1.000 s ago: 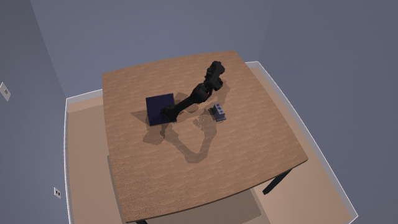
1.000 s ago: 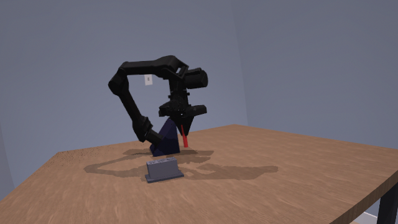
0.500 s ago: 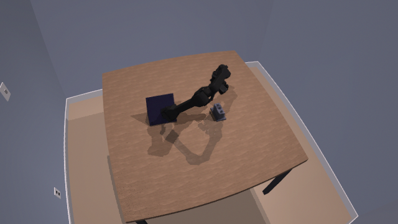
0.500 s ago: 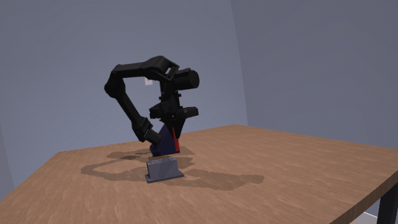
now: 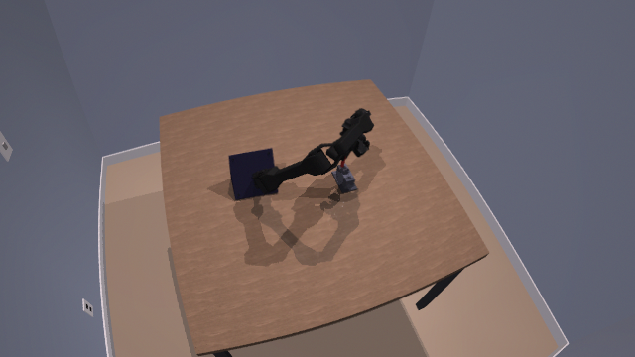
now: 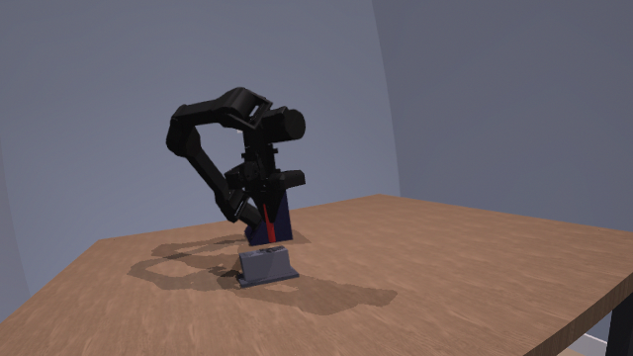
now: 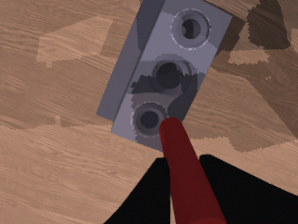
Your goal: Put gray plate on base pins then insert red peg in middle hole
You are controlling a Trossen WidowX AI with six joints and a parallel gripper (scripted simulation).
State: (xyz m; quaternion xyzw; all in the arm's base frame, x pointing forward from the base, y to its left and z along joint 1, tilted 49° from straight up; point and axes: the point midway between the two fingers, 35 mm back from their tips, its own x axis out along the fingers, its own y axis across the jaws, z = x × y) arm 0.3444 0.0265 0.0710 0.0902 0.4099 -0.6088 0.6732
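The gray plate is 70 mm below my gripper tip, 30 mm to the right of it and 10 mm ahead of it. From my gripper tip the other things lie so: red peg right at my gripper tip; then base 100 mm below, 30 mm to the right, 10 mm ahead.
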